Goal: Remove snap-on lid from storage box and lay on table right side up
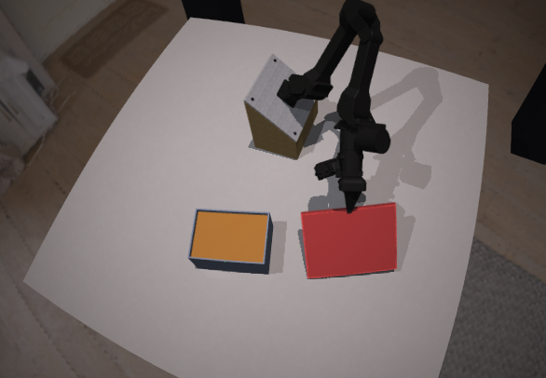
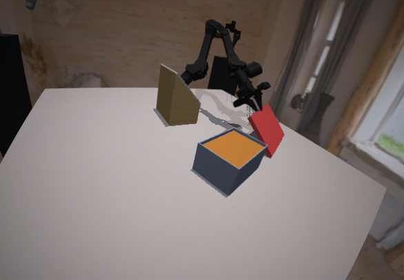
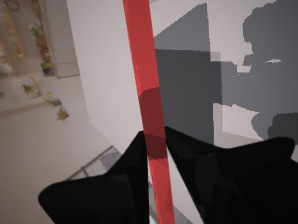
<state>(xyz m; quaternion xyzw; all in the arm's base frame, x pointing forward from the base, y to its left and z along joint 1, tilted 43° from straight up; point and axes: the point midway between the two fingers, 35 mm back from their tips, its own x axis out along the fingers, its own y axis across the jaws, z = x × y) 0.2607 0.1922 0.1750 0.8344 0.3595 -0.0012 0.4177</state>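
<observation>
Now: the red lid 6 cm ahead of my gripper tip, 3 cm to the left of it and 5 cm below it. Also, from my gripper tip: grey-blue storage box: 15 cm ahead, 27 cm to the right, 8 cm below.
</observation>
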